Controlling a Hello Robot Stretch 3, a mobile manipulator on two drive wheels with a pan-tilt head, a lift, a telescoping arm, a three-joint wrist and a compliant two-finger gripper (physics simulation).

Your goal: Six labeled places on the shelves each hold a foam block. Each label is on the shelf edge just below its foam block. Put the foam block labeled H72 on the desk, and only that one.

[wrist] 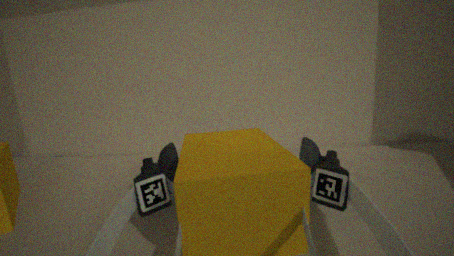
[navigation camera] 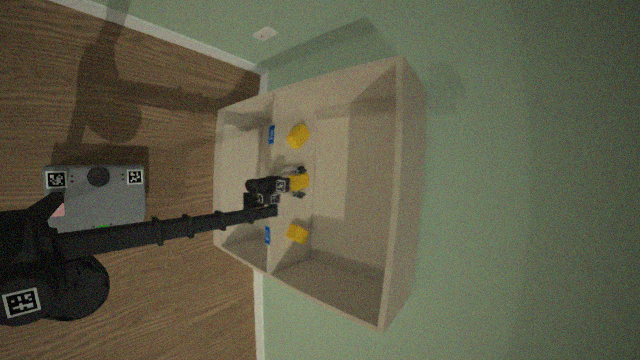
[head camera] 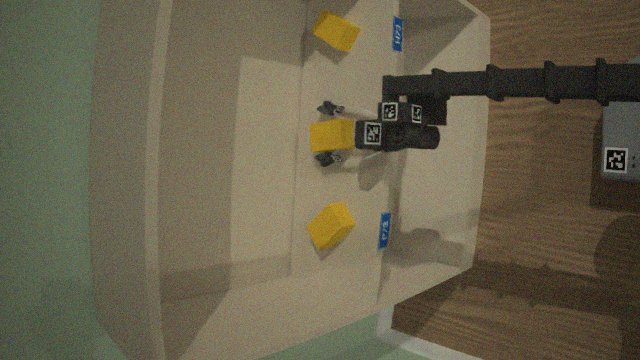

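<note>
A yellow foam block (head camera: 332, 137) (navigation camera: 299, 183) (wrist: 240, 210) sits on the shelf in the middle of its row. My gripper (head camera: 328, 134) (navigation camera: 299, 182) (wrist: 238, 158) has a finger close against each side of it, and in the wrist view the pads meet its sides. The block rests on the shelf; its label is hidden behind my wrist. Another foam block (head camera: 336, 31) (navigation camera: 297, 233) sits above a blurred blue label (head camera: 397, 34) (navigation camera: 267, 235) that looks like H73. A third foam block (head camera: 331, 226) (navigation camera: 298, 136) has the label P73 (head camera: 384, 231) (navigation camera: 271, 134). The desk does not show.
The beige shelf unit (head camera: 154, 200) (navigation camera: 391, 200) stands against the green wall, with side walls and a top board around the blocks. My black arm (head camera: 525, 80) (navigation camera: 170, 230) reaches in from my base (navigation camera: 105, 200). Part of a neighbouring foam block (wrist: 7, 190) shows in the wrist view.
</note>
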